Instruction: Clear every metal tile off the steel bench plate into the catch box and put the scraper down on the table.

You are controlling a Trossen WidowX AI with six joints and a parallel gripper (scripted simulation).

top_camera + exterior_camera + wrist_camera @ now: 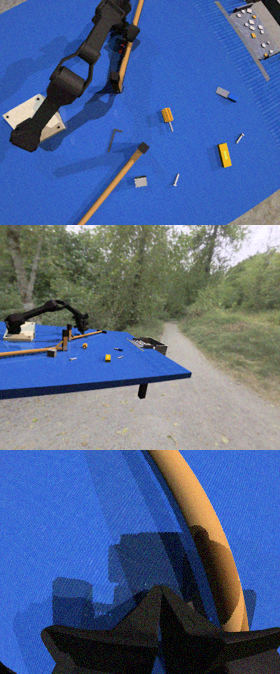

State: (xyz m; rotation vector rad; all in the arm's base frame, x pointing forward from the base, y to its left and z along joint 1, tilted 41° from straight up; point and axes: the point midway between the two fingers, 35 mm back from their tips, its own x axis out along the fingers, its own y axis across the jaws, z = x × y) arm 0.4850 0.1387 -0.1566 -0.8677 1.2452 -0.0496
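The red-handled tool lies 6 cm to the right of my gripper tip and 2 cm behind it. Also, from my gripper tip: black hex key: 38 cm to the right, 23 cm behind; then orange-handled tool: 42 cm to the right, 3 cm behind, 1 cm above; then long scraper: 6 cm above, 4 cm ahead, 2 cm to the right.
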